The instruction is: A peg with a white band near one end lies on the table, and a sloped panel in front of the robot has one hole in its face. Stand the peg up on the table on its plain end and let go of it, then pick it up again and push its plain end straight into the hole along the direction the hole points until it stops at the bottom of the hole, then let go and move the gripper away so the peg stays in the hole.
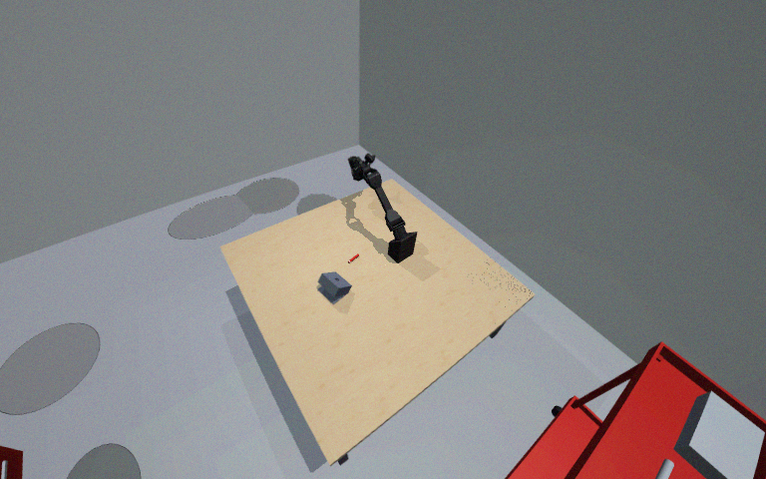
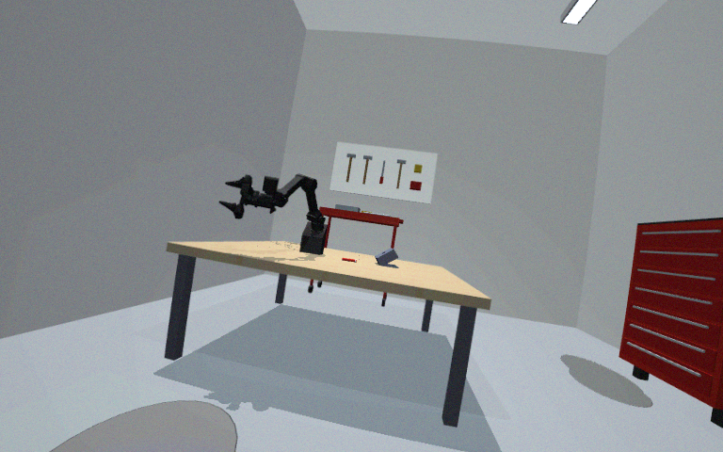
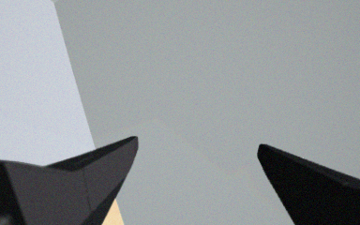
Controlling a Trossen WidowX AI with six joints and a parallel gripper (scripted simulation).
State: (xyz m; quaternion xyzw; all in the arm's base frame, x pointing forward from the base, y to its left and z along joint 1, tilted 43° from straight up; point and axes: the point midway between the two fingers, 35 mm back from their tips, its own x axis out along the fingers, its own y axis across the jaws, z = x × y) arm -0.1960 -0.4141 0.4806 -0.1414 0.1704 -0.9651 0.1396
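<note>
Right now the red peg is 48 cm ahead of my gripper tip, 53 cm to the left of it and 23 cm below it. The rest, counted from my gripper tip: grey sloped panel (65 cm ahead, 65 cm to the left, 19 cm below).
</note>
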